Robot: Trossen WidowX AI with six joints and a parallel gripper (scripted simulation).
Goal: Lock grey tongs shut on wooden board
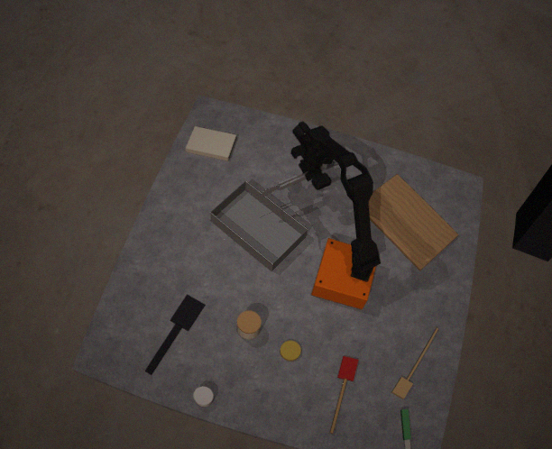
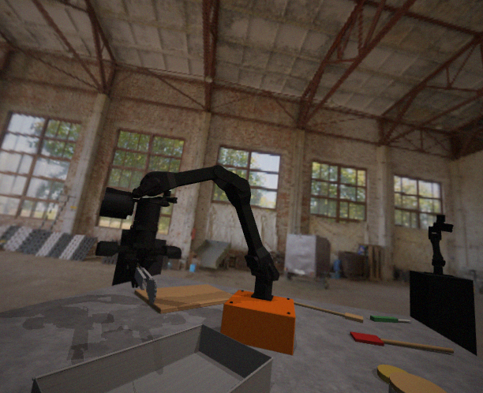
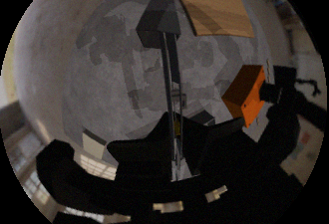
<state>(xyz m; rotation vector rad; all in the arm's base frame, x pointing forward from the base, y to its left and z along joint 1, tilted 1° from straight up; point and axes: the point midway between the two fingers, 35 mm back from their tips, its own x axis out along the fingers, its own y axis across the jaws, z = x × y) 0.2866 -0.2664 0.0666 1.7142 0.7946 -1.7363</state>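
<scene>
Right now my gripper tip is 410 mm past the wooden board, 50 mm to the left of it and 120 mm above it. From my gripper tip the other things lie so: roasting tin: 120 mm ahead, 190 mm to the left, 90 mm below; then cream block: 430 mm ahead, 100 mm to the right, 110 mm below; then black spatula: 240 mm ahead, 670 mm to the left, 120 mm below.
</scene>
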